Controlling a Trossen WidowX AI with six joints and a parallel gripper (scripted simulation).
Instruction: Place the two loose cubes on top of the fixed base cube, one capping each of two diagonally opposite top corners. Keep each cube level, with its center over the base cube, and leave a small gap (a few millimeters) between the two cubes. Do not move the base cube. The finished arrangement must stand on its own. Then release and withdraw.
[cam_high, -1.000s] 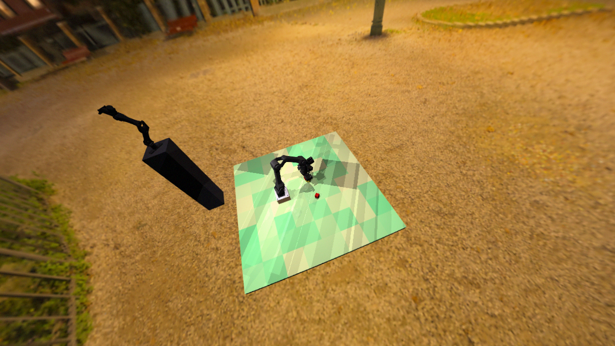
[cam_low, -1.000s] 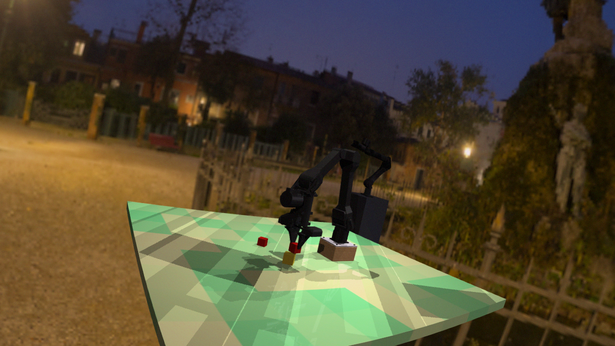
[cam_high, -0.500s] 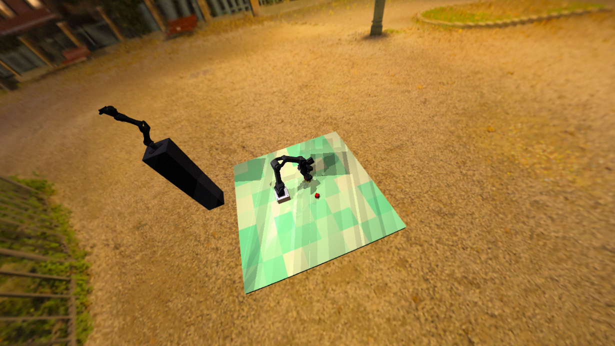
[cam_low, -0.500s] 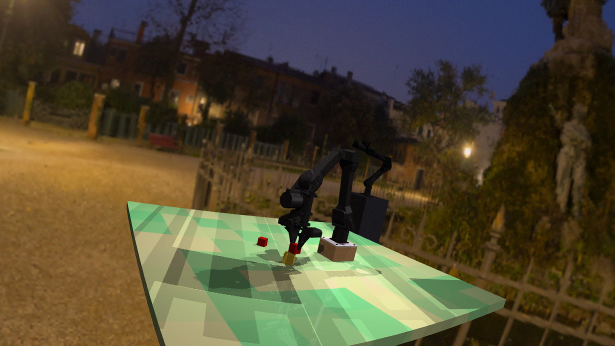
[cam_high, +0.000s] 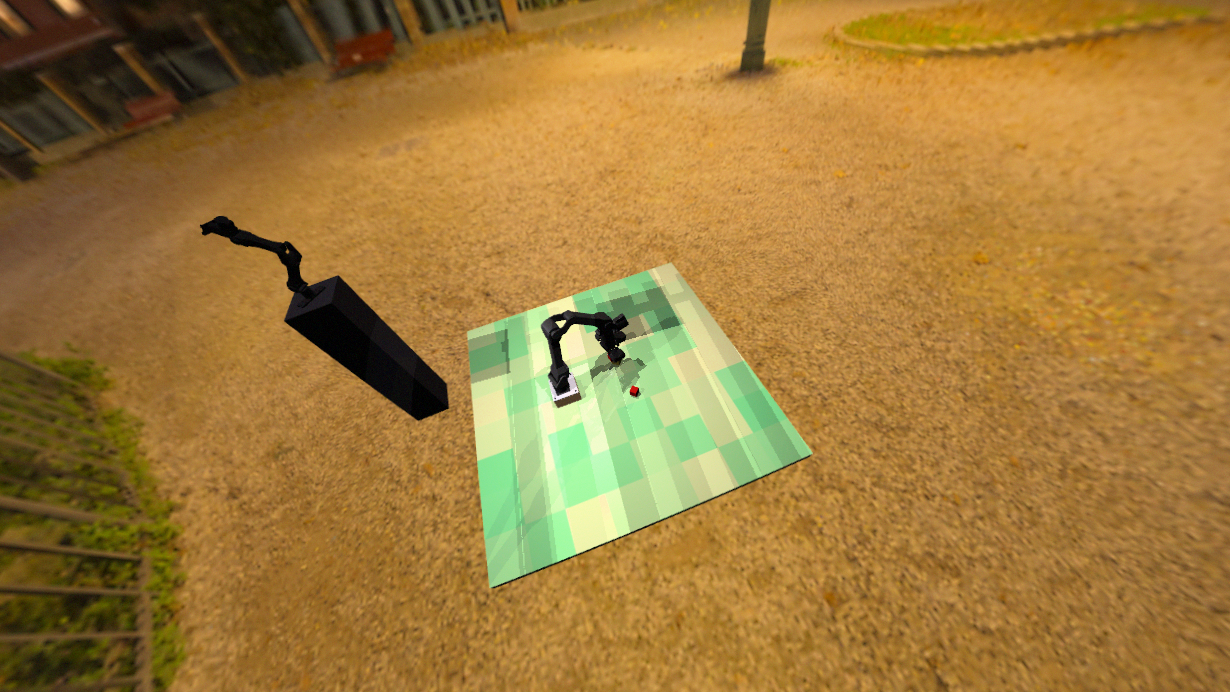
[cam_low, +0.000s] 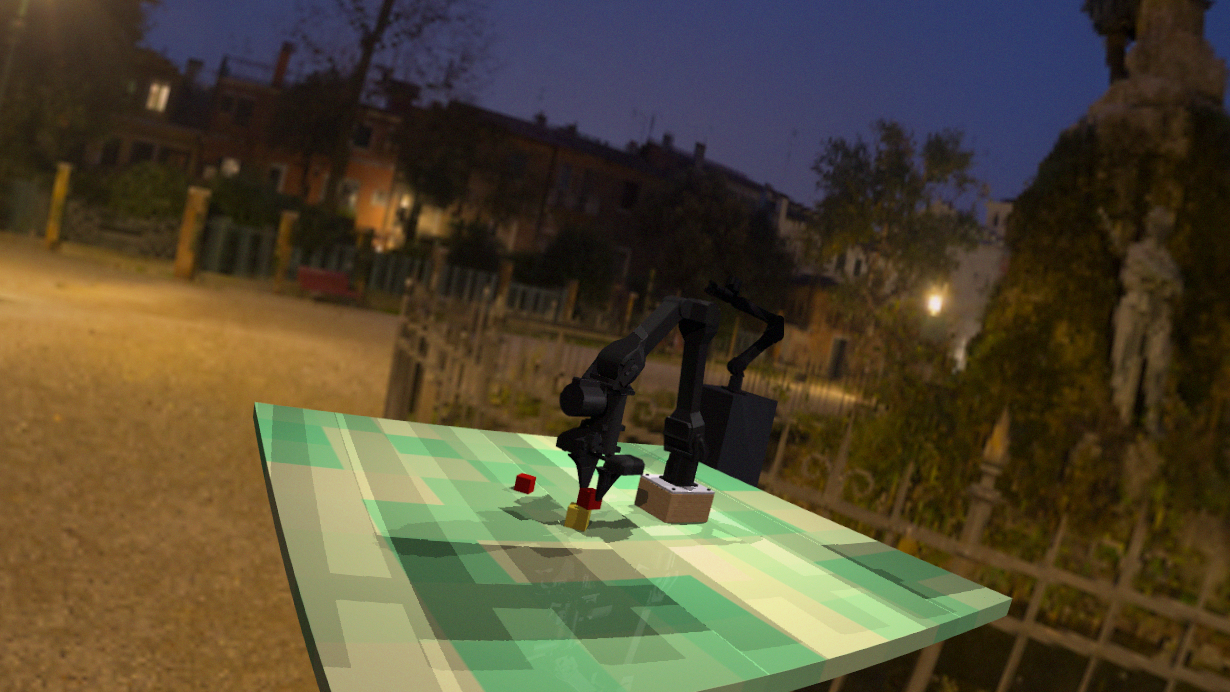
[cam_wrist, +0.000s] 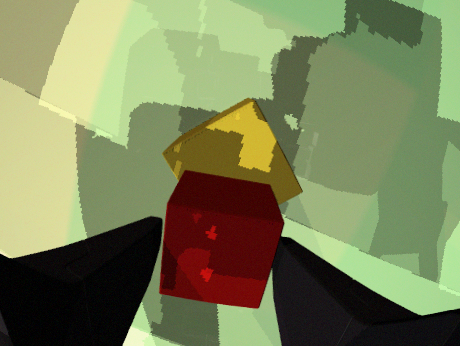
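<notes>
Right now my gripper tip is 20 mm short of the yellow base cube and 40 mm above it.
</notes>
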